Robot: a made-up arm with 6 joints.
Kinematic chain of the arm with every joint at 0, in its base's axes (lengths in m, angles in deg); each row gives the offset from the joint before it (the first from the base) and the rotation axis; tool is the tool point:
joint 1: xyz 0 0 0.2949 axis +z
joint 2: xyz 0 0 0 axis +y
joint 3: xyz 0 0 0.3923 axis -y
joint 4: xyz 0 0 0 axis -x
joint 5: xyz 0.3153 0 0 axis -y
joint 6: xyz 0 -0.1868 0 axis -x
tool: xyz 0 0 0
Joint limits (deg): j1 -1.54..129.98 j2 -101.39..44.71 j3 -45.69..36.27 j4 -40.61..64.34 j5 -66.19..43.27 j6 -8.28..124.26
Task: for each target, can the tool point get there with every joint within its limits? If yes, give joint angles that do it. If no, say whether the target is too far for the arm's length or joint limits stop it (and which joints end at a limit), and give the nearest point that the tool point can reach.
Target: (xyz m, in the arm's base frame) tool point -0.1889 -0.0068 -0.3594
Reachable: no: joint limits stop it (at a limit: joint 1, joint 2, joint 4) | nearest point -0.0320 0.2589 0.2406 | short by 0.675 m
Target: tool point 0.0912 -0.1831 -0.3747
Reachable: no: joint limits stop it (at a limit: joint 1, joint 2, joint 4) | nearest point 0.2091 -0.1475 0.2417 | short by 0.629 m
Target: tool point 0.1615 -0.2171 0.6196
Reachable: yes | joints 83.07 -79.35 -28.00 2.92 -35.26 7.98
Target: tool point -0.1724 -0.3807 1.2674
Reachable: no: too far | nearest point -0.1198 -0.2646 0.9707 | short by 0.323 m
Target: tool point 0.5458 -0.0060 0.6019
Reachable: yes | joints 19.35 30.49 26.68 -3.10 -29.25 3.99
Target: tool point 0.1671 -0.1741 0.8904
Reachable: yes | joints 100.35 -47.42 5.14 44.57 -12.50 20.30
